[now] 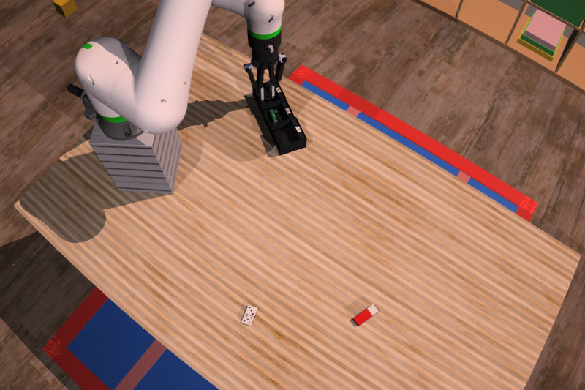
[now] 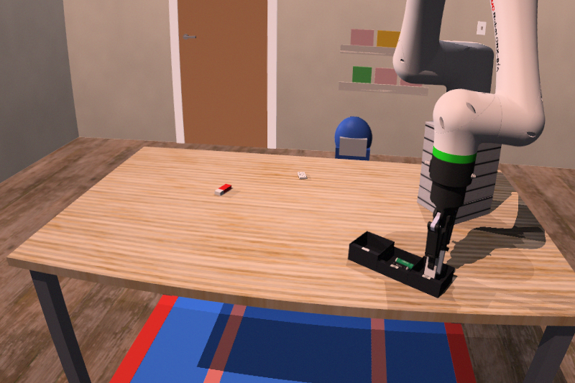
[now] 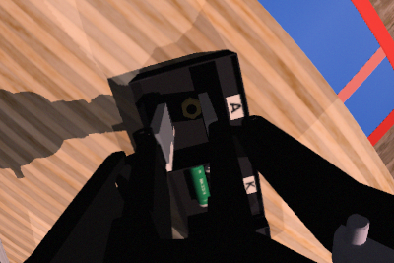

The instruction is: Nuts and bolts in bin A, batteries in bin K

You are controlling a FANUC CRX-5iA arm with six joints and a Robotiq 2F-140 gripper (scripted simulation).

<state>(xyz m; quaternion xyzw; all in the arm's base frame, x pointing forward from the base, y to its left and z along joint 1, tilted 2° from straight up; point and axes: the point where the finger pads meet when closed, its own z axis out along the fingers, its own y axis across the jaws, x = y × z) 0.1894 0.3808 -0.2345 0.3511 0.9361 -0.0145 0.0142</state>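
Right now my hand is 4 cm above the brass nut. From my hand the other things lie so: dark battery: 7 cm ahead, 5 cm to the right, 4 cm below; green battery: 5 cm ahead, 6 cm to the right, 4 cm below; three joined black bins: 7 cm ahead, 5 cm to the right, 3 cm below.
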